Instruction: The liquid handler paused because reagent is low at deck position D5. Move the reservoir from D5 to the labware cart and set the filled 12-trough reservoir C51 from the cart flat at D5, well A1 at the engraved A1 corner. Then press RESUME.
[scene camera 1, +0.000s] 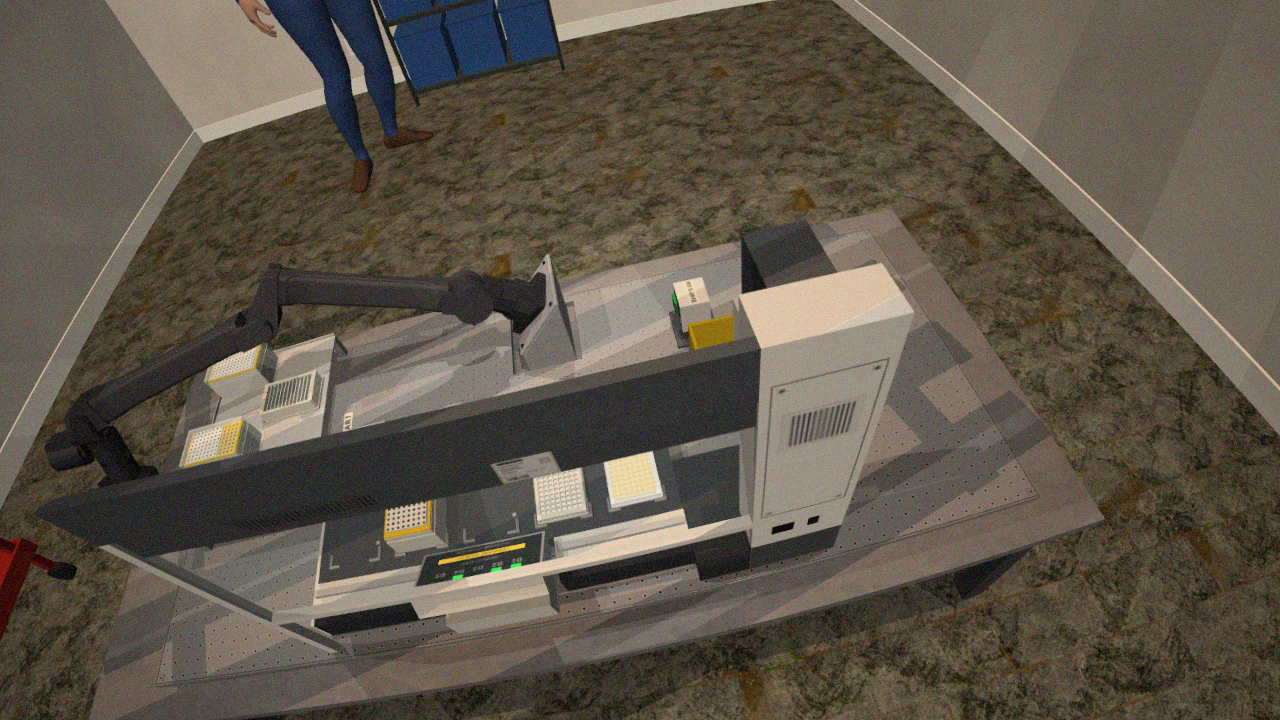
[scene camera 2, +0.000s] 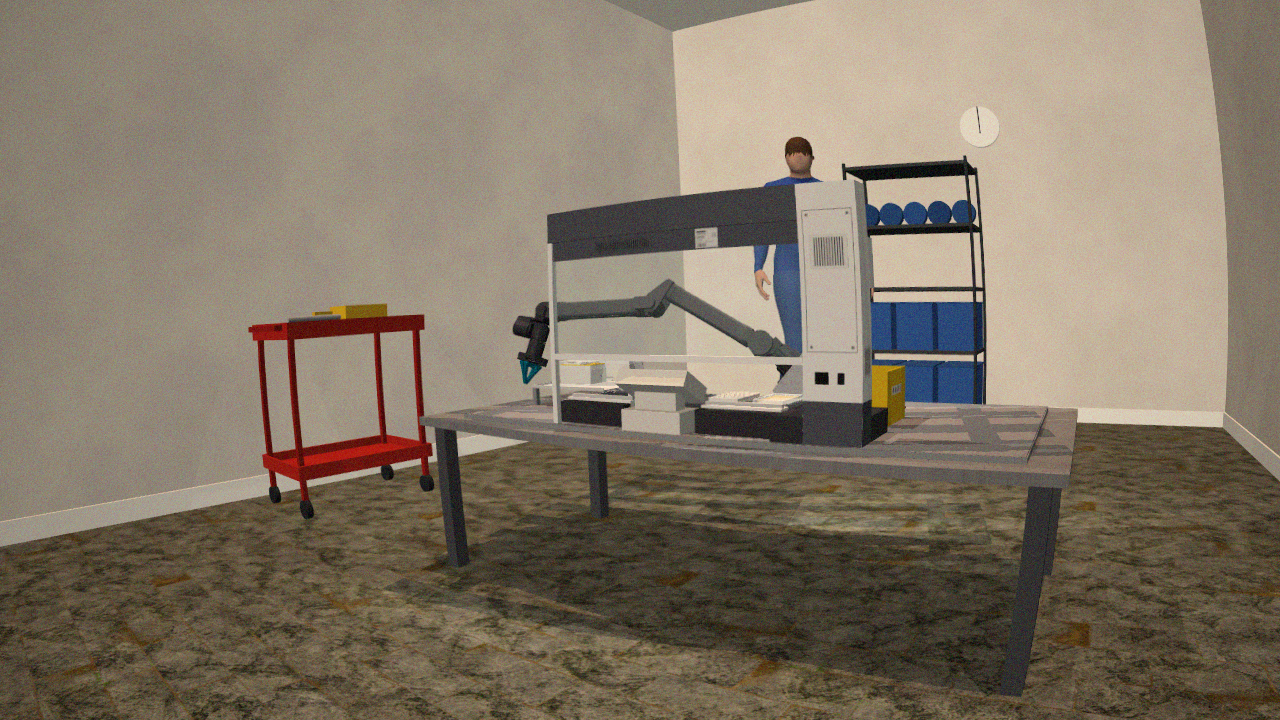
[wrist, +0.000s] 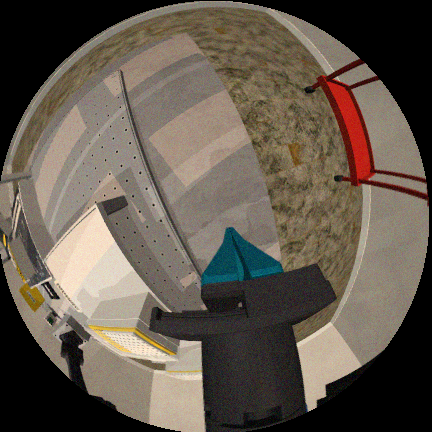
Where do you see my gripper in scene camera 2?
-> At 525, 383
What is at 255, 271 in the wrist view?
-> My gripper.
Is my gripper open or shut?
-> Shut.
